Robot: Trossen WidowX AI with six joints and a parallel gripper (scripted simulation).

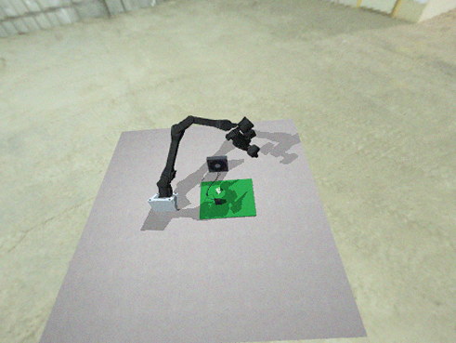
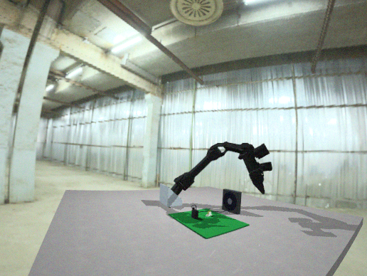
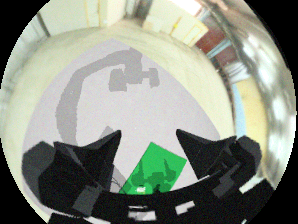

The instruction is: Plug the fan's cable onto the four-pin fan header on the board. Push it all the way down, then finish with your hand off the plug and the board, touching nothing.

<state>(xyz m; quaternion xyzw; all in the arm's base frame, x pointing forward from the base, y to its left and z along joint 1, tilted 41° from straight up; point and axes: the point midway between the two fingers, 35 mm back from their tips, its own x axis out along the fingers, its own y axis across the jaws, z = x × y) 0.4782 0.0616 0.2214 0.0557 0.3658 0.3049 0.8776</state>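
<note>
The green board is 200 mm to the right of my gripper tip, 170 mm behind it and 150 mm below it. The rest, counted from my gripper tip: black fan 210 mm behind, 80 mm below.
</note>
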